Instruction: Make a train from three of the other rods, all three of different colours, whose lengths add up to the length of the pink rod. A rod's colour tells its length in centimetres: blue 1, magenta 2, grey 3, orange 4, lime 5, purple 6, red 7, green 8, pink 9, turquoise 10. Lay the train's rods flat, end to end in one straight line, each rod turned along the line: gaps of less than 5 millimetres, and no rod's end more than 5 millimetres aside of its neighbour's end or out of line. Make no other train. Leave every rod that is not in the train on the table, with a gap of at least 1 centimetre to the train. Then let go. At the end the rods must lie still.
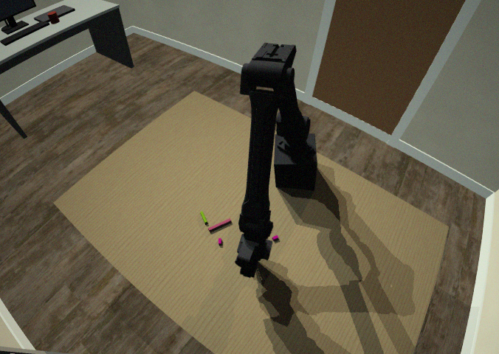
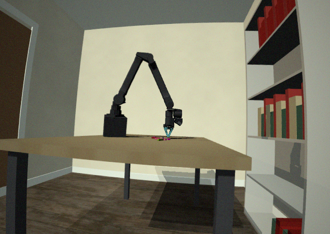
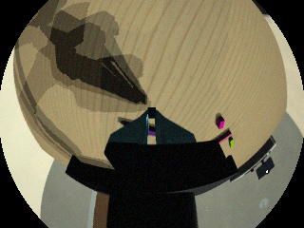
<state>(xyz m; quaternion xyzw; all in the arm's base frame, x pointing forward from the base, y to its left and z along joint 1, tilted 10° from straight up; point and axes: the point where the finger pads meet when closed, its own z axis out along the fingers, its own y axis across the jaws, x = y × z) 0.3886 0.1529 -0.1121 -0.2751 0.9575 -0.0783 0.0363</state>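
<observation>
Right now my hand is right at the blue rod. From my hand the other things lie so: red rod (70 mm behind, 70 mm to the right, 20 mm below); pink rod (180 mm to the right, 20 mm below); purple rod (40 mm behind, 10 mm to the right, 20 mm below).
</observation>
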